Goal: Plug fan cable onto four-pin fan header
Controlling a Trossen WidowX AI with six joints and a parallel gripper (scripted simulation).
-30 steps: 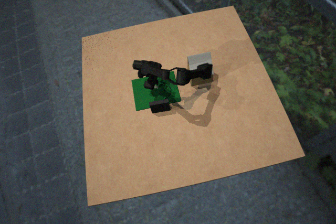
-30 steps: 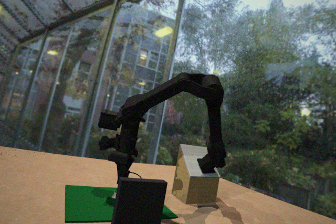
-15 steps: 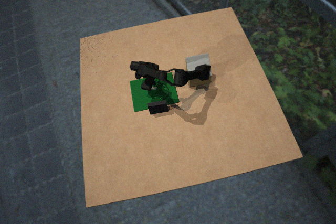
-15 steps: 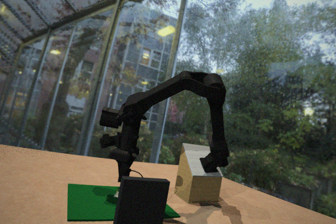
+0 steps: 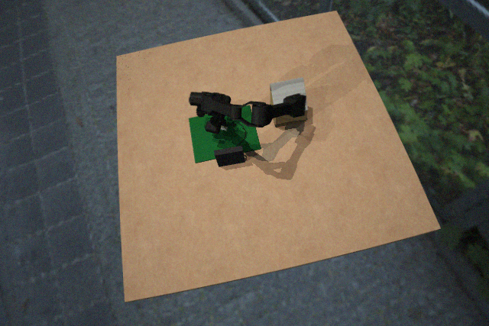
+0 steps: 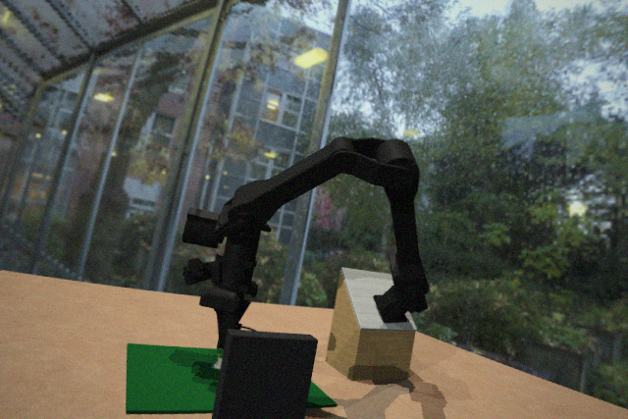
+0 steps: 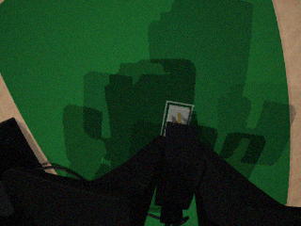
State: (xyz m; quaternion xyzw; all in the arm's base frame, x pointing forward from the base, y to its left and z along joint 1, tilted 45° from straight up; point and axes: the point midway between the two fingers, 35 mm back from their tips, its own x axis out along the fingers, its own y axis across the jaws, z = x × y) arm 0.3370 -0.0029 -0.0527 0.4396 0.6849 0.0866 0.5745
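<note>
My gripper tip is now 1 cm past the pale four-pin header and 5 cm above it. From my gripper tip the other things lie so: green board 3 cm to the left, 6 cm below; then black fan plug 1 cm behind, 1 cm above; then black fan 17 cm to the left, 1 cm above.
</note>
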